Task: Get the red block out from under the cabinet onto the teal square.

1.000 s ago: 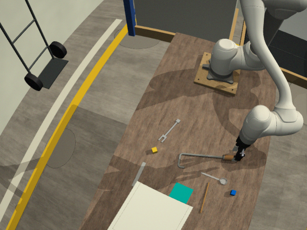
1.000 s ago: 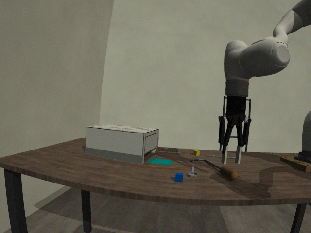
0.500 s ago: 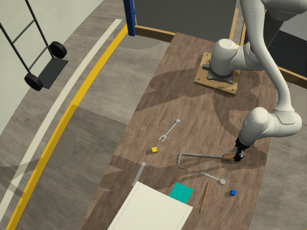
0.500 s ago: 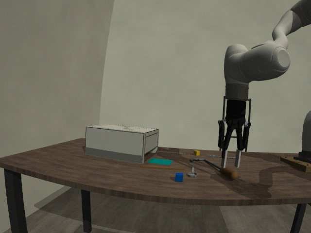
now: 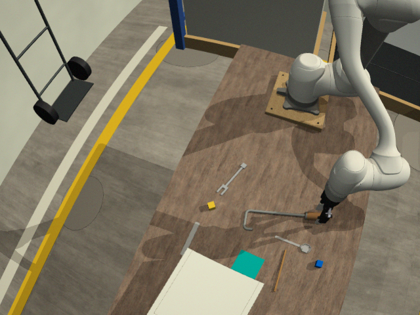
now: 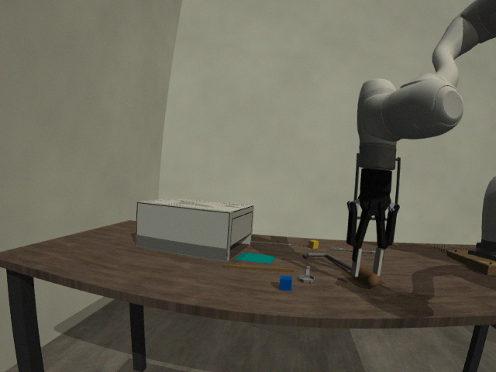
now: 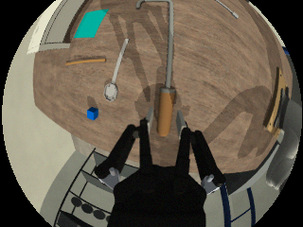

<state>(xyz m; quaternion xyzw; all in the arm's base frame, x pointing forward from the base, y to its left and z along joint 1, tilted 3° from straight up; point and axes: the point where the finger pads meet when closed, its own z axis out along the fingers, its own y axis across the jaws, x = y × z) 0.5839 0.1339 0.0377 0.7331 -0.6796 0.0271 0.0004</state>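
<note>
The fork-ended tool is 380 mm to the right of my hand, 110 mm behind it and 50 mm below it. Round my hand: blue block (200 mm ahead, 40 mm to the left, 40 mm below); wooden stick (240 mm ahead, 110 mm to the right, 50 mm below); teal square (250 mm ahead, 240 mm to the right, 50 mm below).
</note>
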